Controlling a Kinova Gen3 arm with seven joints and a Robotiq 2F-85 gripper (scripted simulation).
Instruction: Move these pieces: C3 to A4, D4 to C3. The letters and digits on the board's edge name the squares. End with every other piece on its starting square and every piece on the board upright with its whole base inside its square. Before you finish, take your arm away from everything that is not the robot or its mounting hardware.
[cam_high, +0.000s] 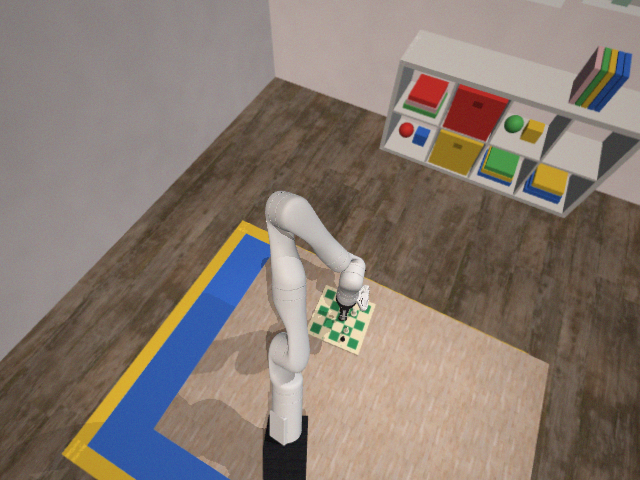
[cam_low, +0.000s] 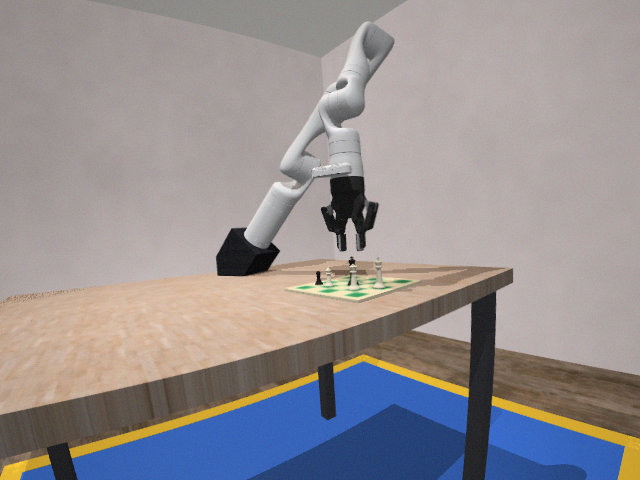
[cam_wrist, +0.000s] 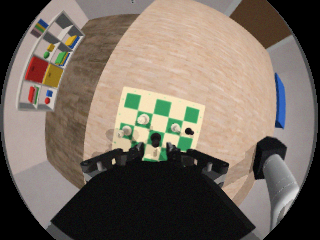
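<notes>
Right now my hand is 60 mm above the tall black piece. From my hand the other things lie so: white pawn: 70 mm below, 50 mm to the right, 20 mm behind; tall white piece: 70 mm ahead, 60 mm below, 30 mm to the left; green-and-cream chessboard: 100 mm below.
</notes>
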